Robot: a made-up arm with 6 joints.
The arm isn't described. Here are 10 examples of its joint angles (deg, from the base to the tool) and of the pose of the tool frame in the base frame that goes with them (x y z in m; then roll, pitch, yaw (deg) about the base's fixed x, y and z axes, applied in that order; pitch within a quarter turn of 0, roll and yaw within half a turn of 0).
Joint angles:
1: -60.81 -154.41 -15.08 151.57 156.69 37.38
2: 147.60 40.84 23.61 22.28 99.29 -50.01
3: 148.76 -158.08 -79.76 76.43 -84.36 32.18
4: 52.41 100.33 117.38 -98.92 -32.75 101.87
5: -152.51 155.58 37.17 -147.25 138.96 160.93
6: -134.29 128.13 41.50 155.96 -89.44 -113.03
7: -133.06 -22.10 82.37 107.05 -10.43 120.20
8: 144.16 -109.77 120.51 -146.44 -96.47 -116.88
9: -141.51 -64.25 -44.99 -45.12 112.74 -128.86
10: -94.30 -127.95 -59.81 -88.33 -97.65 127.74
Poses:
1: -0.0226 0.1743 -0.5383 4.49 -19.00 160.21
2: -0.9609 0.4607 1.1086 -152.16 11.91 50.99
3: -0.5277 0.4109 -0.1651 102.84 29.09 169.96
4: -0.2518 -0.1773 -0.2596 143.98 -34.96 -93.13
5: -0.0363 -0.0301 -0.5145 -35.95 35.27 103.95
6: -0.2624 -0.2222 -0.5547 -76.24 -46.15 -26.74
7: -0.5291 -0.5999 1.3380 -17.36 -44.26 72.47
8: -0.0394 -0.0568 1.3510 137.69 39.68 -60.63
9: 0.8459 0.7168 0.5209 -25.95 27.85 65.04
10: 0.1442 0.0677 -0.5105 97.50 -1.62 97.39
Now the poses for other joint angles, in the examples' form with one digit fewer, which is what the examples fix.
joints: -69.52 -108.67 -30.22 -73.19 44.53 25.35
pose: -0.377 0.919 -0.286 127.8 -46.0 -119.9
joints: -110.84 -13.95 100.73 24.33 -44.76 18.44
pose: -0.302 -0.839 1.027 47.1 51.7 -90.3
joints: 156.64 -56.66 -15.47 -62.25 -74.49 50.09
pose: 1.000 -0.579 0.978 123.1 -50.5 -4.3
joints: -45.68 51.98 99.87 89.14 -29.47 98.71
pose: 0.461 -0.539 -0.122 156.3 -27.8 -20.5
